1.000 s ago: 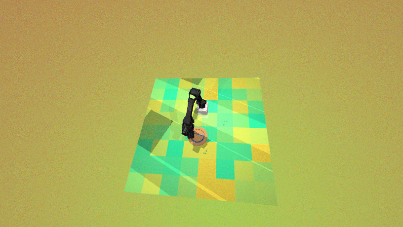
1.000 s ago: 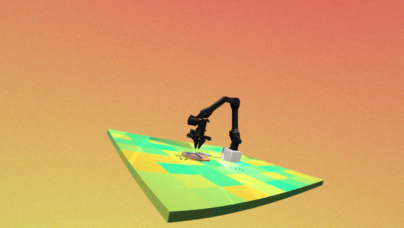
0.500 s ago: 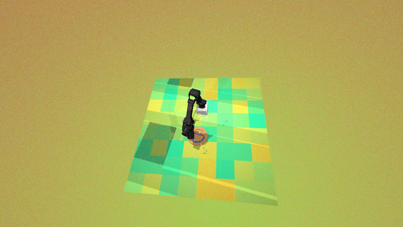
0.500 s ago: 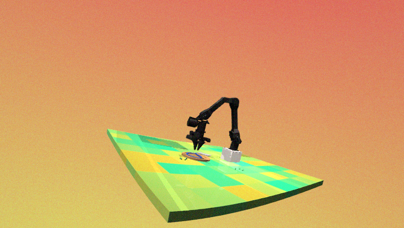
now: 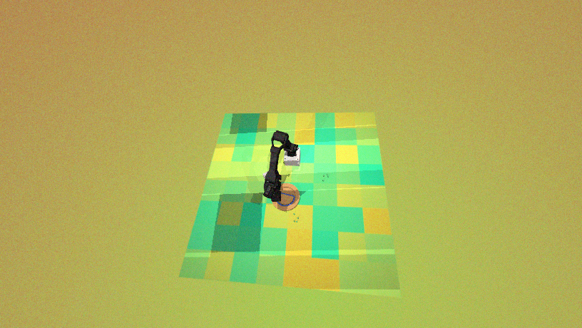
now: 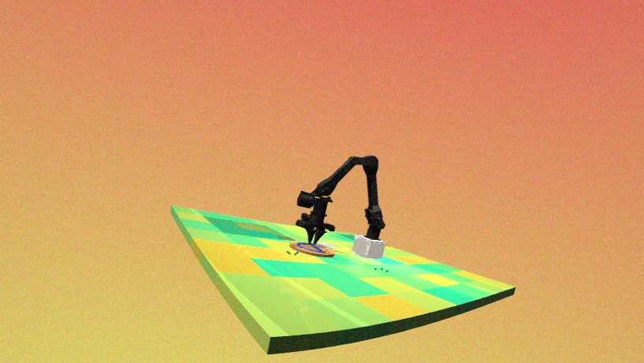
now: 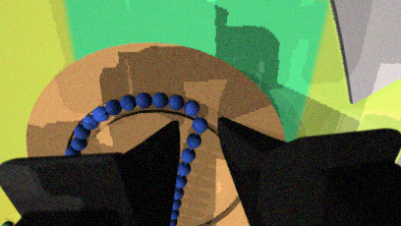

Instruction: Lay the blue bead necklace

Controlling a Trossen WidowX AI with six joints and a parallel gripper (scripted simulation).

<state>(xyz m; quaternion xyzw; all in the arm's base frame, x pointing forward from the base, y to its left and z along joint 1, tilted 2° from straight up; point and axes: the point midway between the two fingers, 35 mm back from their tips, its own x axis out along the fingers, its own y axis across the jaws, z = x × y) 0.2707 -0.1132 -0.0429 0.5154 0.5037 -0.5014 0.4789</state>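
The round bead board lies 50 mm to the left of my gripper tip, 30 mm ahead of it and 10 mm below it. Also, from my gripper tip: flat grey piece 140 mm behind, 60 mm to the right, 20 mm below.
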